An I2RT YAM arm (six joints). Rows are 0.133 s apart.
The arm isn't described. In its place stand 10 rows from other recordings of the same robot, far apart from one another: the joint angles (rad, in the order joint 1, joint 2, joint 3, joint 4, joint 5, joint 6), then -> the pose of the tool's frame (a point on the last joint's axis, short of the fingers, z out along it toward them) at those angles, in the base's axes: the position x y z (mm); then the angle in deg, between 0 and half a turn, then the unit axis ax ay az.
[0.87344, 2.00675, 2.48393, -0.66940, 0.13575, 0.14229] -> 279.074 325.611 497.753 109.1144 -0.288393 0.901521 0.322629
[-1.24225, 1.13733, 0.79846, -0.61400, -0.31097, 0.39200] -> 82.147 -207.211 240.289 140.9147 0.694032 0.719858 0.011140
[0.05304, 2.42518, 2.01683, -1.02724, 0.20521, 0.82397] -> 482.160 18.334 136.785 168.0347 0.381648 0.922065 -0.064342
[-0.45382, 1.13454, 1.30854, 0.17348, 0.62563, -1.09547] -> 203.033 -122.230 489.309 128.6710 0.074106 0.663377 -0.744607
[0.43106, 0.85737, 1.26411, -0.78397, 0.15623, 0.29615] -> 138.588 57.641 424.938 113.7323 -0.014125 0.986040 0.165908
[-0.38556, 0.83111, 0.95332, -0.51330, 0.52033, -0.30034] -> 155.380 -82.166 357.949 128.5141 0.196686 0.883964 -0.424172
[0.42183, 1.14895, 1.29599, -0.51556, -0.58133, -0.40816] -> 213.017 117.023 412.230 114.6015 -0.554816 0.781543 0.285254
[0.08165, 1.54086, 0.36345, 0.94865, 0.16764, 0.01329] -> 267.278 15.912 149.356 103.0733 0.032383 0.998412 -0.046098
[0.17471, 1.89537, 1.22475, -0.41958, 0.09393, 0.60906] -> 378.752 63.463 161.418 152.5664 0.226418 0.972742 0.050083
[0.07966, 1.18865, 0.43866, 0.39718, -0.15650, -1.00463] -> 242.938 24.960 197.640 114.7705 -0.546381 0.804195 -0.233960
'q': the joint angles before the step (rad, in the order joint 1, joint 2, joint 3, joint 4, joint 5, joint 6). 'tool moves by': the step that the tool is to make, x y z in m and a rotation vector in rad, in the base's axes. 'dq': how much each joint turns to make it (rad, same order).
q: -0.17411 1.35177 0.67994 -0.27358 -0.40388 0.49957
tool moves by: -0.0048 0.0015 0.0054 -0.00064 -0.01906 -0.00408
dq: 0.00285 -0.03772 -0.01006 -0.00573 0.00199 0.00777
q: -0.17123 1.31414 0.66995 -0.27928 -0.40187 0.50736
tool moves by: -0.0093 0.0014 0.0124 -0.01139 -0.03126 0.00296
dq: -0.00051 -0.07177 -0.00407 -0.03765 0.00251 -0.00691
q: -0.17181 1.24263 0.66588 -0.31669 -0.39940 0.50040
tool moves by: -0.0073 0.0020 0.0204 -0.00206 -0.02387 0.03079
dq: 0.00017 -0.06429 0.03984 -0.09001 -0.02095 -0.02446
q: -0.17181 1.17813 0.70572 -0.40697 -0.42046 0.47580
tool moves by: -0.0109 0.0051 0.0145 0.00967 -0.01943 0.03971
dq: 0.01011 -0.06674 0.01691 -0.07283 -0.02878 -0.01600
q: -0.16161 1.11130 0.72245 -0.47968 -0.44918 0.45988
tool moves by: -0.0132 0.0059 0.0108 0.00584 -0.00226 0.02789
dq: 0.01595 -0.06709 0.00918 -0.07745 -0.01238 -0.00575
